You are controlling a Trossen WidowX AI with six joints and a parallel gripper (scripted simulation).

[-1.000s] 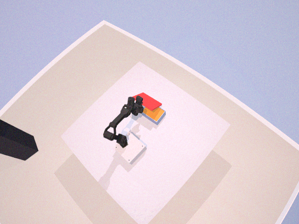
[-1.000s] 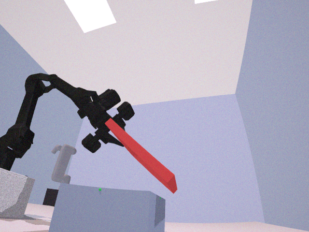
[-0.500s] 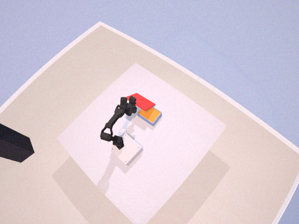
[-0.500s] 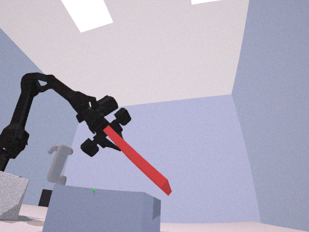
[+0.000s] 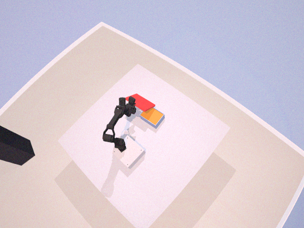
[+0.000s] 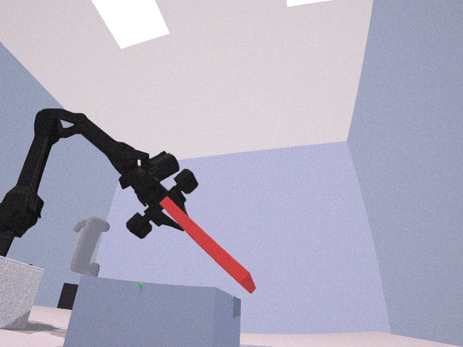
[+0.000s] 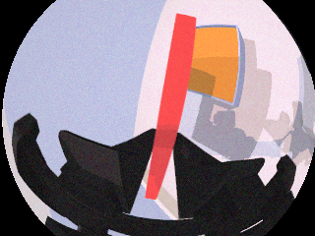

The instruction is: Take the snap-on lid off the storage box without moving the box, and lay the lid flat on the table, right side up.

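My gripper tip is 60 mm short of the red lid, 20 mm to the right of it and 50 mm above it. The rest, counted from my gripper tip: storage box (90 mm ahead, 120 mm to the right, 190 mm below).
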